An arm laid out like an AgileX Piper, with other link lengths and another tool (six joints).
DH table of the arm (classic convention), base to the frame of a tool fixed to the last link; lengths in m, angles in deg. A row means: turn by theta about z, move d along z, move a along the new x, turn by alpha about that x. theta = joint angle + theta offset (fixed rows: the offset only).
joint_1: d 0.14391, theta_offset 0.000, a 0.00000, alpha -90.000
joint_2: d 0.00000, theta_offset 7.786, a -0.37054, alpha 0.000
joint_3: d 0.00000, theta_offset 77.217, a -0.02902, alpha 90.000
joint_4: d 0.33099, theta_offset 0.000, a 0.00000, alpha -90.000
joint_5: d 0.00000, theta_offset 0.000, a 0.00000, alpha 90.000
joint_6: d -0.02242, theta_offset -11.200, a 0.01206, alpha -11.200
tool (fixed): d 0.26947, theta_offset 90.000, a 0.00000, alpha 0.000
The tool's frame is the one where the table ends.
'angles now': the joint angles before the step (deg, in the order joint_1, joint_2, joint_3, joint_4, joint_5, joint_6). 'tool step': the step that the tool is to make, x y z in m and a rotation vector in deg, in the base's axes. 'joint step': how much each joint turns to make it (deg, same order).
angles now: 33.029, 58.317, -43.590, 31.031, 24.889, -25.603
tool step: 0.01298, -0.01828, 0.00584, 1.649, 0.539, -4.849
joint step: -3.459, -1.407, 0.477, -0.743, -0.102, 2.902
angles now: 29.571, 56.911, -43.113, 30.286, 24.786, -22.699
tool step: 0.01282, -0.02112, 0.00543, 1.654, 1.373, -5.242
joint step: -4.168, -1.205, 0.066, -0.847, 1.002, 3.406
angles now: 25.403, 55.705, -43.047, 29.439, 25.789, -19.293
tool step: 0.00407, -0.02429, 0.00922, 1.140, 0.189, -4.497
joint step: -4.215, -2.606, 0.162, -1.201, 1.824, 2.627
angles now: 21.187, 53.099, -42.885, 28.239, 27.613, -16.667
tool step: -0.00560, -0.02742, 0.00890, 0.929, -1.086, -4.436
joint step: -4.351, -4.467, 1.260, -1.167, 1.639, 1.928
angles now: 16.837, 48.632, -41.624, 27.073, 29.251, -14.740
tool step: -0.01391, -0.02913, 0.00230, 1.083, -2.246, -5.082
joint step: -4.440, -6.469, 3.316, -1.088, 0.347, 1.806
